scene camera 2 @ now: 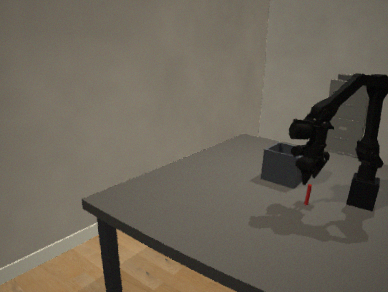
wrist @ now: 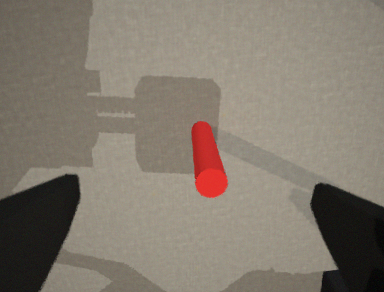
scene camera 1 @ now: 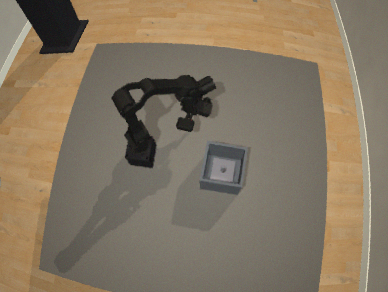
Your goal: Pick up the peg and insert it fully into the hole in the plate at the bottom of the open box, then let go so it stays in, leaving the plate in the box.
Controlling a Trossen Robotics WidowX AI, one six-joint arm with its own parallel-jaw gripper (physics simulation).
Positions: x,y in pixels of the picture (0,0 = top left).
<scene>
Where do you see a grey box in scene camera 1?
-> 213,150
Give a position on a red peg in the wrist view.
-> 210,178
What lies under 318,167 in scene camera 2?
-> The gripper.
</scene>
